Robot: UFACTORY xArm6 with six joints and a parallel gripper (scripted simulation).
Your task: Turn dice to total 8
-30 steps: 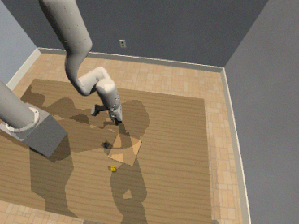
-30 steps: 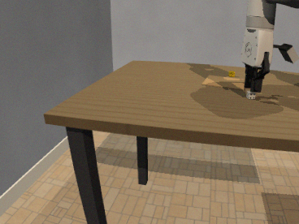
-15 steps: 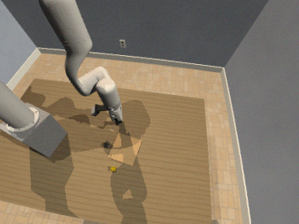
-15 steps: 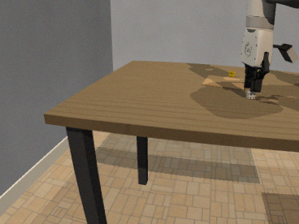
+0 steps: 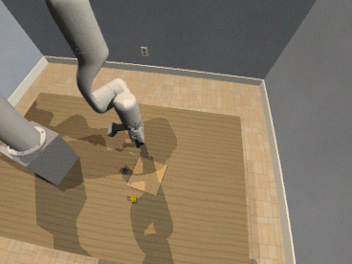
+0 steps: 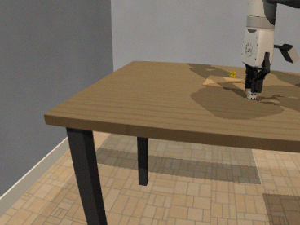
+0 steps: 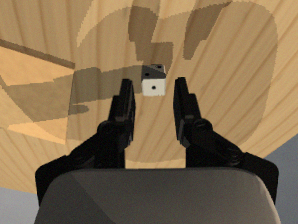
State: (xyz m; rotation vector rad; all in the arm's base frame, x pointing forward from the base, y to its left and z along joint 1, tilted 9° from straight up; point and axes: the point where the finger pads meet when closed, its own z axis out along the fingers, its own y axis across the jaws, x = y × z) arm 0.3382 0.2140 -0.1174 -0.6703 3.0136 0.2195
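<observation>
Now: hand 40 mm above the white die. From my hand the other things lie so: black die (150 mm to the right, 40 mm below, 10 mm behind); then tan mat (140 mm to the right, 90 mm ahead, 40 mm below); then yellow die (250 mm to the right, 70 mm ahead, 40 mm below).
</observation>
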